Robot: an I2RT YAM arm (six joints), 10 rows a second.
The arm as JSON. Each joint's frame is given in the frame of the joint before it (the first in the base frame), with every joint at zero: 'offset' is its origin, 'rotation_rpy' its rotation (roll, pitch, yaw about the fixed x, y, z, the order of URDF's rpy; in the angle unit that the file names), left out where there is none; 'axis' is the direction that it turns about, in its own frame. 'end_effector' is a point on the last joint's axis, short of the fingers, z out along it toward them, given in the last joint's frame.
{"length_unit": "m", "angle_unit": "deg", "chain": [
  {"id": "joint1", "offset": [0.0, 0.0, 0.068], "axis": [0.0, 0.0, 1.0]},
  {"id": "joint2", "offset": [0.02, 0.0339, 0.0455], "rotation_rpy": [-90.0, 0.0, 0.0], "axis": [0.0, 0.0, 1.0]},
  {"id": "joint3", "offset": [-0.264, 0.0, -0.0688], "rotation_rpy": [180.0, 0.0, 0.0], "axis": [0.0, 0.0, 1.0]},
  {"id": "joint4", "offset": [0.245, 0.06, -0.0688], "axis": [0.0, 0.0, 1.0]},
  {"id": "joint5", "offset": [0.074, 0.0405, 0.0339], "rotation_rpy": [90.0, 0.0, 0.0], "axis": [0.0, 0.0, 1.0]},
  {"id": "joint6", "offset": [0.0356, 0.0, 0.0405], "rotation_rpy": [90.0, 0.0, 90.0], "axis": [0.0, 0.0, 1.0]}
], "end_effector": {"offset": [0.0, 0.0, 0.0], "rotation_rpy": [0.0, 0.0, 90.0]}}
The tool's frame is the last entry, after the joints.
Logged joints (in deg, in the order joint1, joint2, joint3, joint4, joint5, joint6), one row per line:
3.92 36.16 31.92 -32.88 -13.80 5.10
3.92 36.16 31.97 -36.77 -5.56 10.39
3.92 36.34 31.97 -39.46 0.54 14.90
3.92 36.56 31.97 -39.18 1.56 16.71
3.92 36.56 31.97 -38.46 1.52 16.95
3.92 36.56 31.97 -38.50 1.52 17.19
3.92 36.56 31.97 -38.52 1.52 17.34
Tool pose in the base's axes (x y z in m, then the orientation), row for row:
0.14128 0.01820 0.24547 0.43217 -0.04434 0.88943 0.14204
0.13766 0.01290 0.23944 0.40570 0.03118 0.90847 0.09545
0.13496 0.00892 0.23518 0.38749 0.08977 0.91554 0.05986
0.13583 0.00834 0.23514 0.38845 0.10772 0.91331 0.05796
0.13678 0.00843 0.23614 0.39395 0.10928 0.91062 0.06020
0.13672 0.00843 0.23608 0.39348 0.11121 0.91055 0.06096
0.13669 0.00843 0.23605 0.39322 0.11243 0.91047 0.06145
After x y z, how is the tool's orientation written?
As a quaternion, w x y z.
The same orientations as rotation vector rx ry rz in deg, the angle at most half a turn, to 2 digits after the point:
-6.33 127.02 20.29
4.51 131.33 13.80
13.09 133.48 8.73
15.70 133.10 8.45
15.88 132.36 8.75
16.17 132.38 8.86
16.35 132.39 8.94

